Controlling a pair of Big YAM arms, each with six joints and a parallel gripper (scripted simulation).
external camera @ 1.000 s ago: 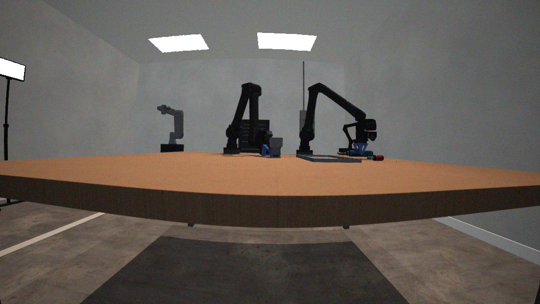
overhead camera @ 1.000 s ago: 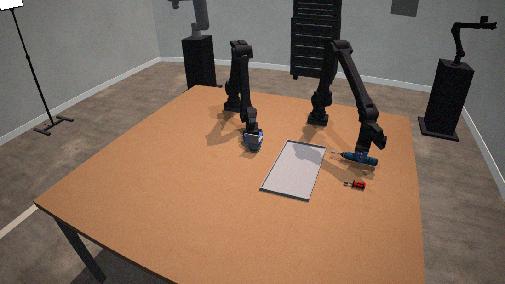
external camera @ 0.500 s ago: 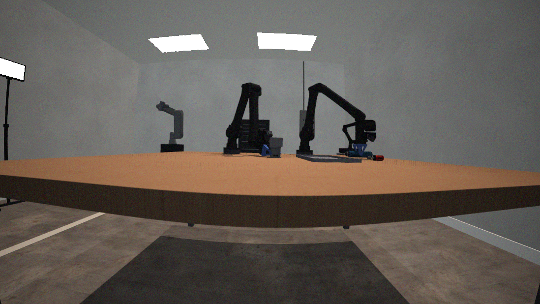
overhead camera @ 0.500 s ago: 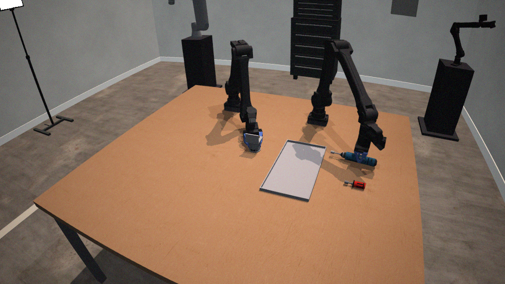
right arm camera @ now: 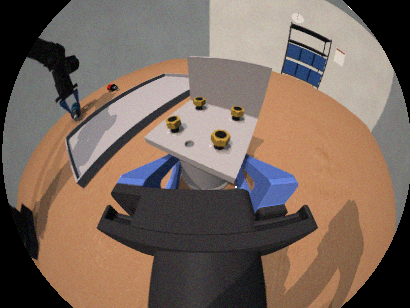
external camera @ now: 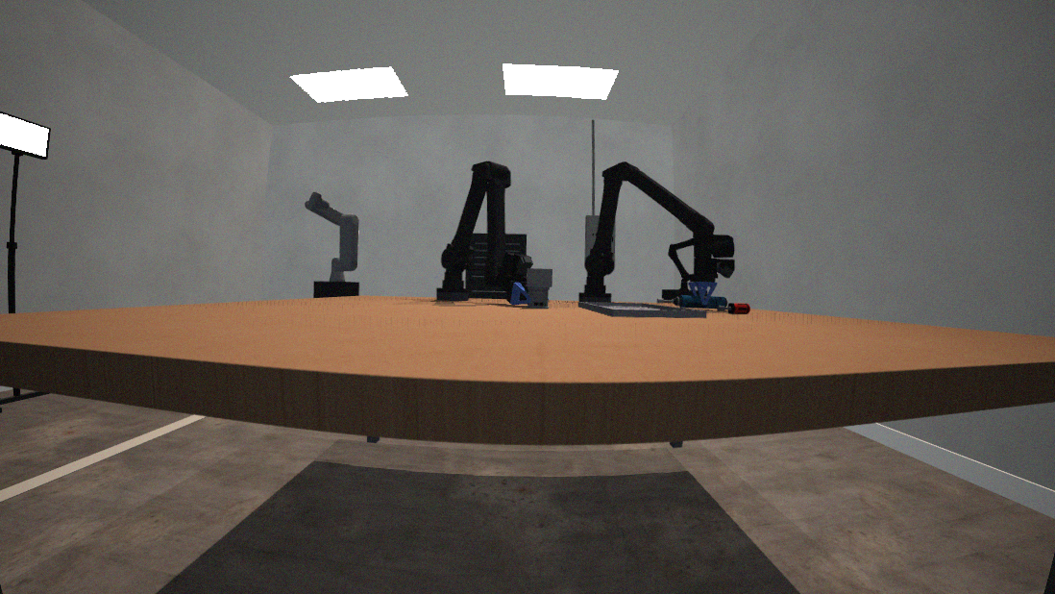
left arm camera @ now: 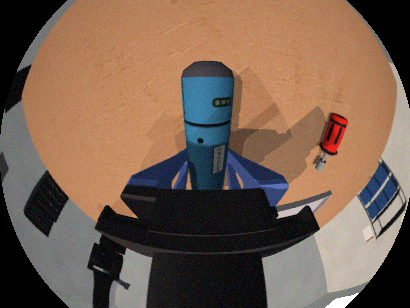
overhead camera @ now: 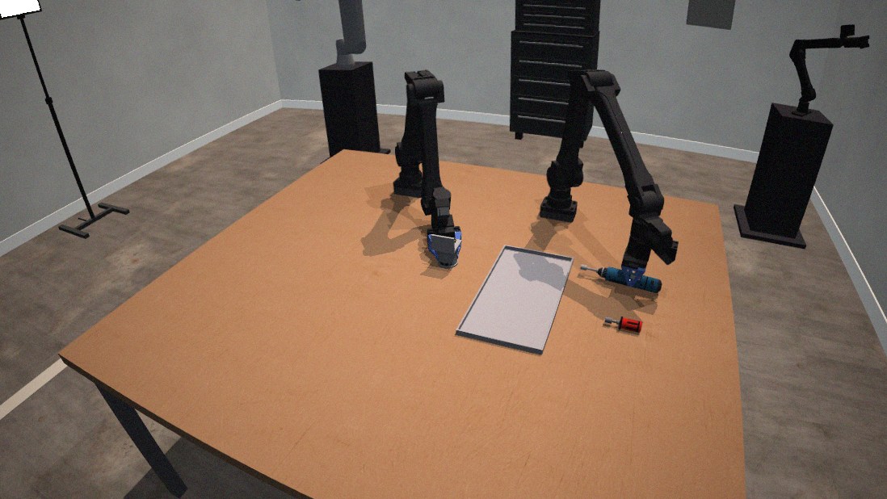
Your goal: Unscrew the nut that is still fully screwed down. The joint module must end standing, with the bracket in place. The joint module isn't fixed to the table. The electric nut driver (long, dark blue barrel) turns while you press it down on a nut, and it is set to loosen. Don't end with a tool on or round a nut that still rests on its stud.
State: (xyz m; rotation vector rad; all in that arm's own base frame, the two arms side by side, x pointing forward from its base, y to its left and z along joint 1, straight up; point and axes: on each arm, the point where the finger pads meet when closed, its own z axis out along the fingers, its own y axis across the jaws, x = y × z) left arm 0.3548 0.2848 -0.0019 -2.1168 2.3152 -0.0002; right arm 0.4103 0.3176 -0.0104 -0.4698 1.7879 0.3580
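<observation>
My right gripper is now 1 cm below the joint module. The rest, counted from my right hand: flat grey tray: 25 cm to the left, 8 cm ahead, 2 cm below; then red-handled tool: 54 cm to the left, 13 cm ahead, 1 cm below; then grey bracket: 5 cm above.
</observation>
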